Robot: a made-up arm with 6 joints.
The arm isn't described. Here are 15 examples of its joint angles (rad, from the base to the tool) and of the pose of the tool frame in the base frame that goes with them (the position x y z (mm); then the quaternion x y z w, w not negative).
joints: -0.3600 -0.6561 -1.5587 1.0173 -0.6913 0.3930
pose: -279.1 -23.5 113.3 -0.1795 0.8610 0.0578 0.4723
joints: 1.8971 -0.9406 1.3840 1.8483 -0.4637 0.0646
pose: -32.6 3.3 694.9 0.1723 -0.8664 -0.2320 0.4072
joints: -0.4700 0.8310 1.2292 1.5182 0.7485 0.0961
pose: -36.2 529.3 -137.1 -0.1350 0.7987 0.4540 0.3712
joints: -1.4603 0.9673 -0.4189 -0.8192 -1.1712 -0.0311
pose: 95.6 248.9 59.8 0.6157 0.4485 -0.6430 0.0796
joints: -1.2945 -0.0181 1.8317 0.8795 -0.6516 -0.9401
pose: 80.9 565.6 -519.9 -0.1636 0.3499 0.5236 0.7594
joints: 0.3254 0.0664 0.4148 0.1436 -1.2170 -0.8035
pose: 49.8 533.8 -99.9 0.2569 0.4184 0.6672 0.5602
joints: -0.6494 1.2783 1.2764 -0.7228 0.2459 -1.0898
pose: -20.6 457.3 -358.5 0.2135 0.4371 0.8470 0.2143
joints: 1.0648 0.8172 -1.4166 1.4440 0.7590 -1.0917
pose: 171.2 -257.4 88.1 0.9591 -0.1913 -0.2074 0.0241
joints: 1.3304 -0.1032 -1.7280 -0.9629 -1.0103 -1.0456
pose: -150.7 -44.7 -89.6 0.3002 0.8919 0.3312 0.0688
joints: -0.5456 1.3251 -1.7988 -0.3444 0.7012 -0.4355
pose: 618.5 21.7 260.2 -0.4545 -0.2501 0.1079 0.8481
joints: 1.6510 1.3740 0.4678 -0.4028 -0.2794 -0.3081
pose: -71.7 217.5 89.4 -0.0095 0.0752 -0.8973 0.4349
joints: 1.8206 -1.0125 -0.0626 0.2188 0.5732 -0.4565
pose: 410.3 185.4 14.1 -0.2501 0.0741 0.3876 0.8842
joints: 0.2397 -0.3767 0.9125 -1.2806 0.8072 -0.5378
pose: 530.0 584.5 -14.2 0.6238 0.0325 -0.7394 0.2512
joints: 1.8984 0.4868 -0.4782 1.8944 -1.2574 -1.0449
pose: 124.5 537.6 -60.0 0.3393 -0.1955 0.2337 0.8900
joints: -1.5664 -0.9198 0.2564 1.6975 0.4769 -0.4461
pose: 232.1 -169.0 -94.8 -0.9676 0.2325 -0.0277 0.0940
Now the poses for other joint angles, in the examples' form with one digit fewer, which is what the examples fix.
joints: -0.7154 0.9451 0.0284 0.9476 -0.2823 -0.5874
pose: -203 164 111 -0.134 0.934 0.321 0.083
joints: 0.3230 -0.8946 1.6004 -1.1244 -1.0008 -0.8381
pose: 138 530 243 -0.431 0.104 0.876 0.192
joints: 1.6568 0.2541 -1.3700 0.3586 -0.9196 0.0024
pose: -151 63 -199 0.266 0.497 0.758 0.329
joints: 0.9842 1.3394 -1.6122 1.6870 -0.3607 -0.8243
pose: 301 -420 42 -0.769 0.281 0.552 0.158
